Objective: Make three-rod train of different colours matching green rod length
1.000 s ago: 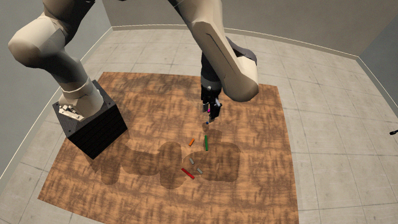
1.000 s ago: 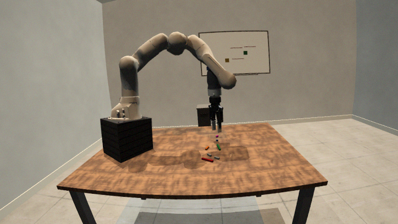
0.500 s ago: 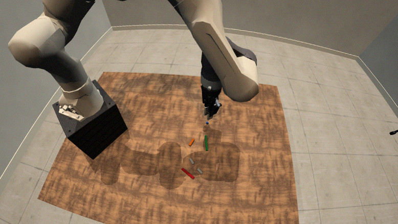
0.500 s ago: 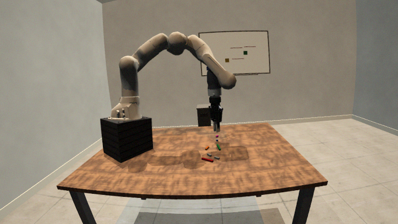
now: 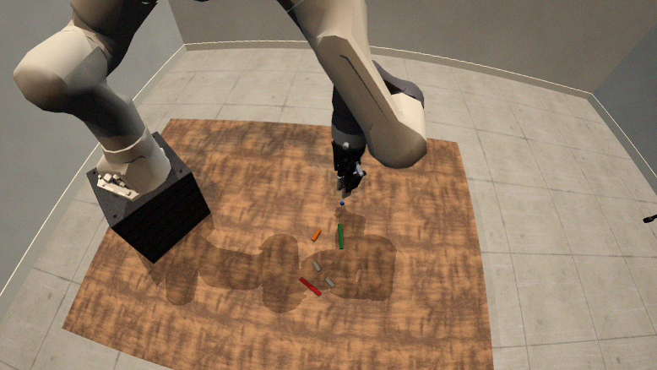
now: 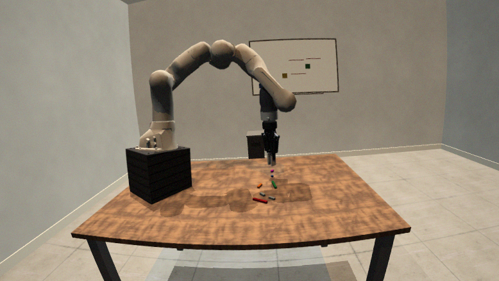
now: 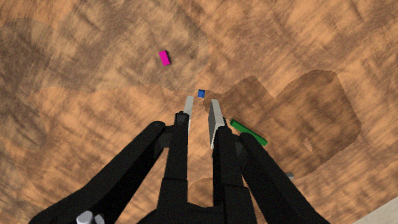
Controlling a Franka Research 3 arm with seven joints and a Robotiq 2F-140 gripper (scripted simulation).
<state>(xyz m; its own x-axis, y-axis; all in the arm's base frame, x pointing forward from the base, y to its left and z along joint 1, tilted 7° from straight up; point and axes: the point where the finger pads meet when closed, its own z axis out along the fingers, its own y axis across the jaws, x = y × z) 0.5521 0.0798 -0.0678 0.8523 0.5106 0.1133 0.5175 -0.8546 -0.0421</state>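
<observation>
The blue rod lies 10 cm below my hand. From my hand the other things lie so: magenta rod 10 cm below, 8 cm to the left, 1 cm ahead; green rod 11 cm to the right, 10 cm below; orange rod 12 cm to the right, 10 cm below, 7 cm behind.
</observation>
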